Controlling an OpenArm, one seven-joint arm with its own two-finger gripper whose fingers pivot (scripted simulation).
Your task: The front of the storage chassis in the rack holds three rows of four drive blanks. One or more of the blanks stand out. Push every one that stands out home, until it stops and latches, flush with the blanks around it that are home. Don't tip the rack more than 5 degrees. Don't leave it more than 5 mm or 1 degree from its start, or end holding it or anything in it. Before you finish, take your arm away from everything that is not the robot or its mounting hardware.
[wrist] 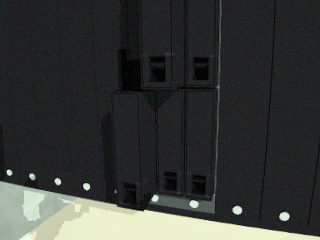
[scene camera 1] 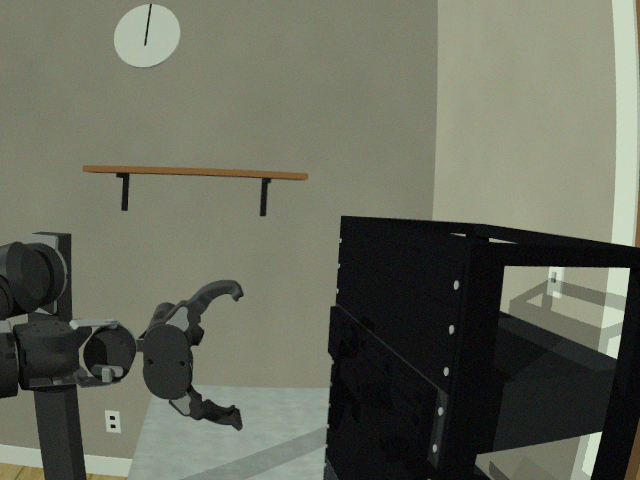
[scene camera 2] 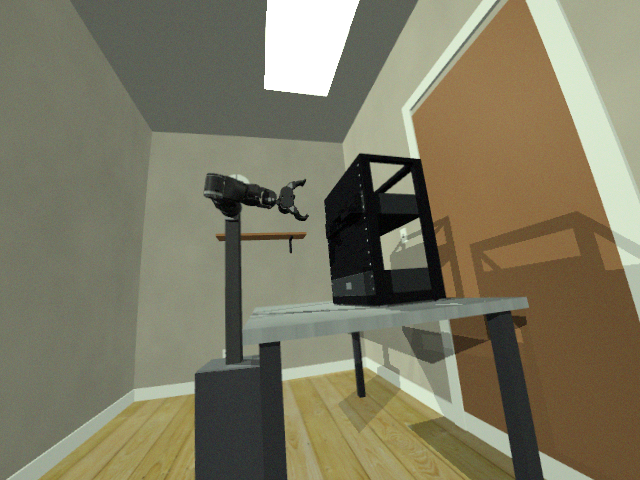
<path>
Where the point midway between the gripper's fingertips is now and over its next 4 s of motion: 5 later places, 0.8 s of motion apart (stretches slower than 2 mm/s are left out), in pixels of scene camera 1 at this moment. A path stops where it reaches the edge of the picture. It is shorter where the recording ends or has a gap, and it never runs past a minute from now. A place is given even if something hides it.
The gripper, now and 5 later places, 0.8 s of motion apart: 241,357; 258,357; 276,383; 305,403; 342,399; 352,402
</path>
